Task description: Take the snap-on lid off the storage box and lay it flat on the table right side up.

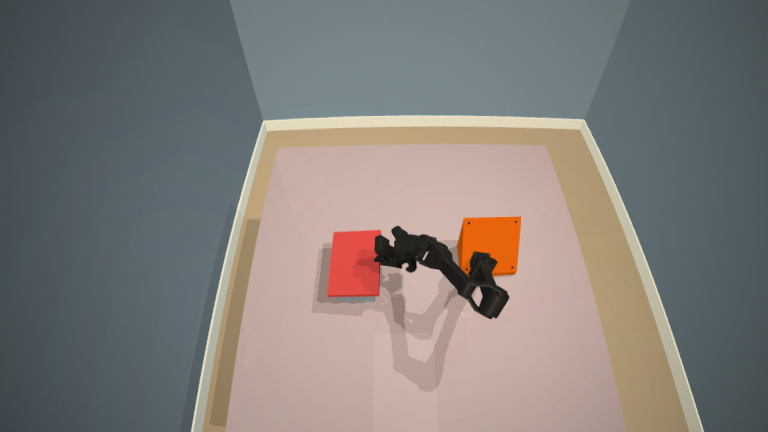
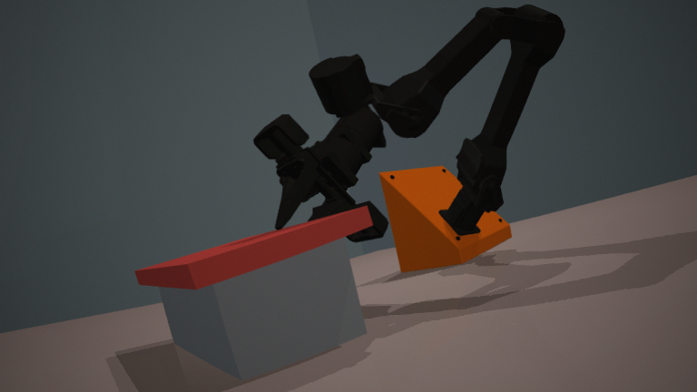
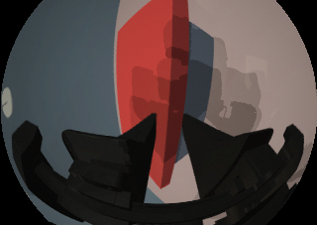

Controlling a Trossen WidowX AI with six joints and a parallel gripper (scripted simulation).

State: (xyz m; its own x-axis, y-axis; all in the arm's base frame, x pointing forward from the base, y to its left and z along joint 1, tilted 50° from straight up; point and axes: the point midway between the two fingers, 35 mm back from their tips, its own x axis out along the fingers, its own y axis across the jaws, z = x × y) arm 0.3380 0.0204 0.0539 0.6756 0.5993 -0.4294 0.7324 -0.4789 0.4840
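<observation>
The red lid is 8 cm ahead of my gripper tip and 1 cm to the left of it. From my gripper tip the other things lie so: grey storage box: 7 cm ahead, 1 cm to the left, 6 cm below.
</observation>
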